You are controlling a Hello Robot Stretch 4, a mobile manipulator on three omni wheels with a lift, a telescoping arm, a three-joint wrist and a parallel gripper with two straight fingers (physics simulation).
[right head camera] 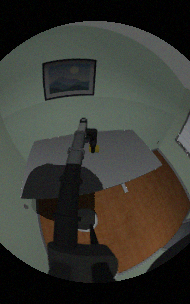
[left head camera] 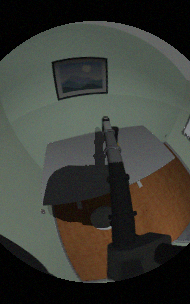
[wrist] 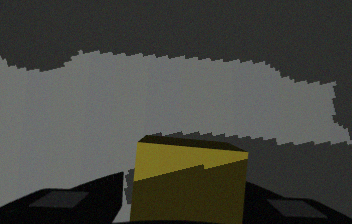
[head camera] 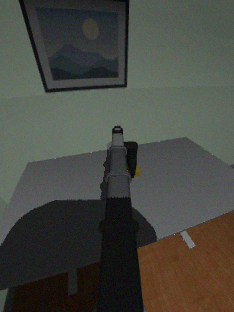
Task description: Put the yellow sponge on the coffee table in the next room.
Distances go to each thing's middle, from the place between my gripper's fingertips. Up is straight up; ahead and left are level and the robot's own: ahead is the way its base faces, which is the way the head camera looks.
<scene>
I see my gripper 71 cm below the framed picture [left head camera: 74, 76], 32 cm short of it and 28 cm to the right of it.
</scene>
